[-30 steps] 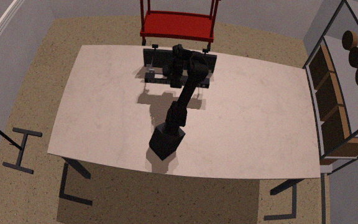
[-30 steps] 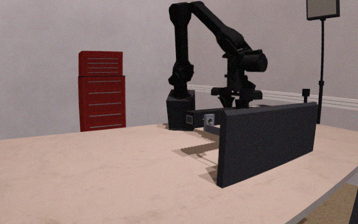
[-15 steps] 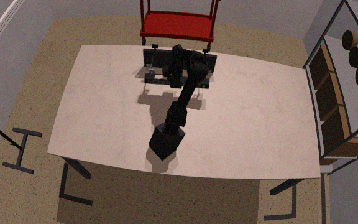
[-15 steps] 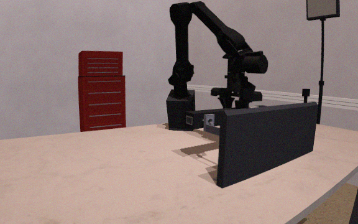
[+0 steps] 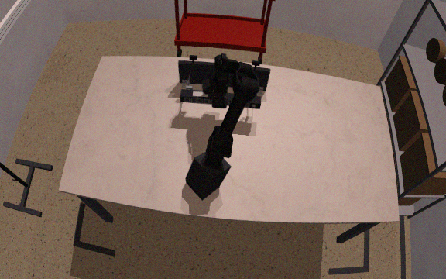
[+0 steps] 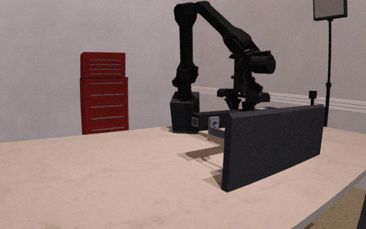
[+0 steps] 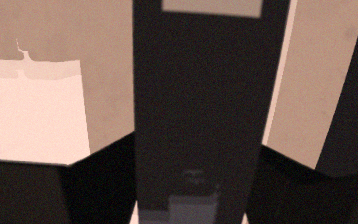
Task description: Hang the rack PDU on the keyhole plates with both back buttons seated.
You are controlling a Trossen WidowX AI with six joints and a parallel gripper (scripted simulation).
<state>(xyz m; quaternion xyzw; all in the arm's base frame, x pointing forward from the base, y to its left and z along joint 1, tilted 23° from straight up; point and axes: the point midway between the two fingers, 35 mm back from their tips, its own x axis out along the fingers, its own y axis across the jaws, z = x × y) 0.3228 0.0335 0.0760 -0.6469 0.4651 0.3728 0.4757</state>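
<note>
My hand is 2 cm to the left of the rack PDU, 1 cm short of it and 1 cm above it. From my hand the other things lie so: upright panel 18 cm ahead, 6 cm below, 1 cm to the left.
</note>
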